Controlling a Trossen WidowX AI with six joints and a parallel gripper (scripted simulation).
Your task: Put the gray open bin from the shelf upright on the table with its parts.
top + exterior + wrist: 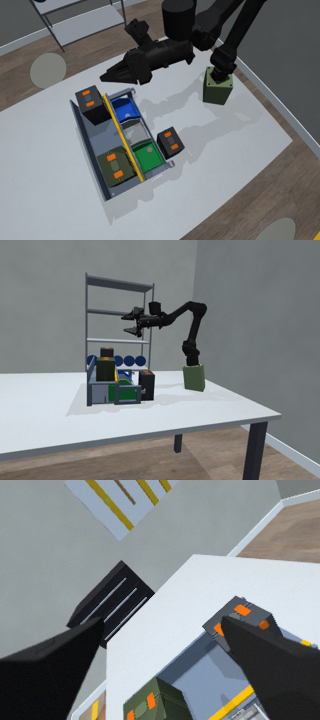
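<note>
The yellow rail is 260 mm below my hand, 60 mm to the left of it and 60 mm ahead of it. From my hand the other things lie so: gray open bin (330 mm below, 50 mm to the left, 30 mm ahead); blue bin (330 mm below, 60 mm to the right, 40 mm ahead); green bin (330 mm below, 170 mm to the left, 20 mm ahead).
</note>
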